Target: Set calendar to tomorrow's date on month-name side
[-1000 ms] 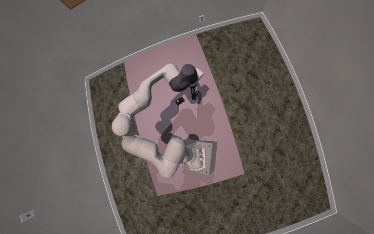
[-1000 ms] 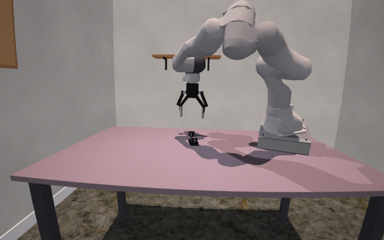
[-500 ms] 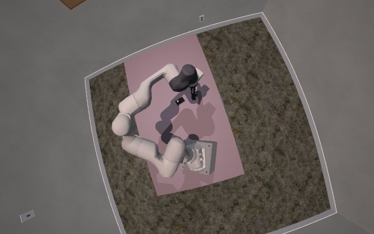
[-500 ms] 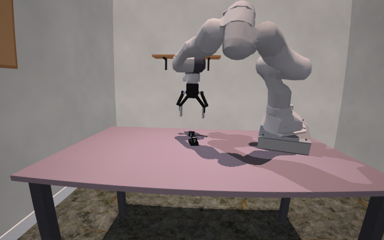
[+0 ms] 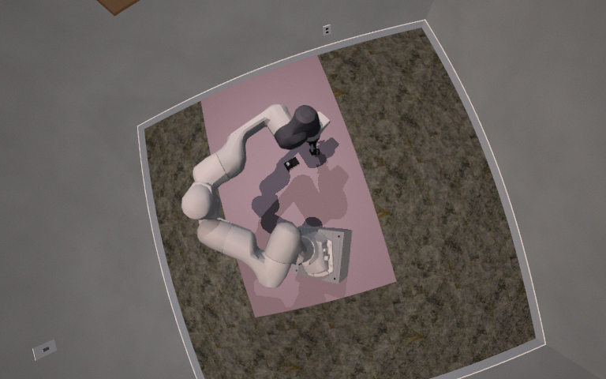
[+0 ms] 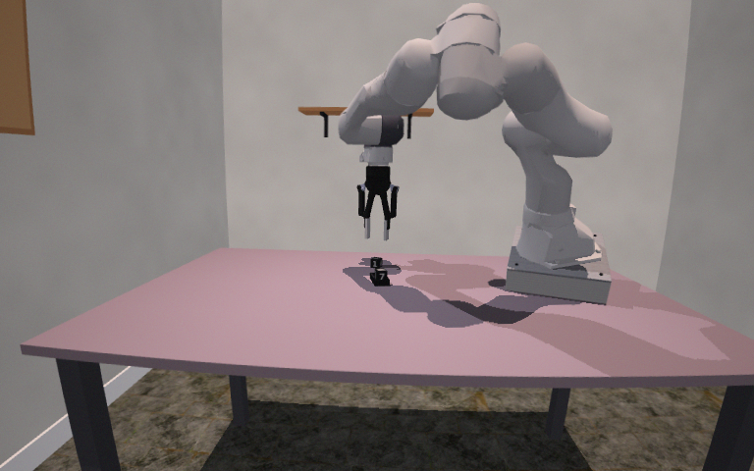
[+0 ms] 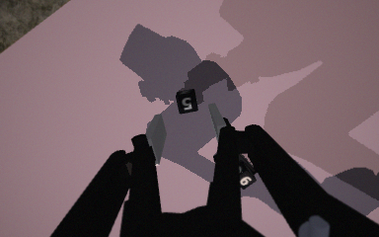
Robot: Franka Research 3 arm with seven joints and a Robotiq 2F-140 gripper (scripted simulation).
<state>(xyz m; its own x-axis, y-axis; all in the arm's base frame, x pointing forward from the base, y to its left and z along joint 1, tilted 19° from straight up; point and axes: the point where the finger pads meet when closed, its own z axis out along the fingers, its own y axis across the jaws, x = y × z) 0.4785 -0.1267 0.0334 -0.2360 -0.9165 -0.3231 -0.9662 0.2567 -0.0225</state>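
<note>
Now: hand 11 cm above the black digit cube. Also, from my hand: black calendar tray: 3 cm behind, 15 cm to the left, 11 cm below.
</note>
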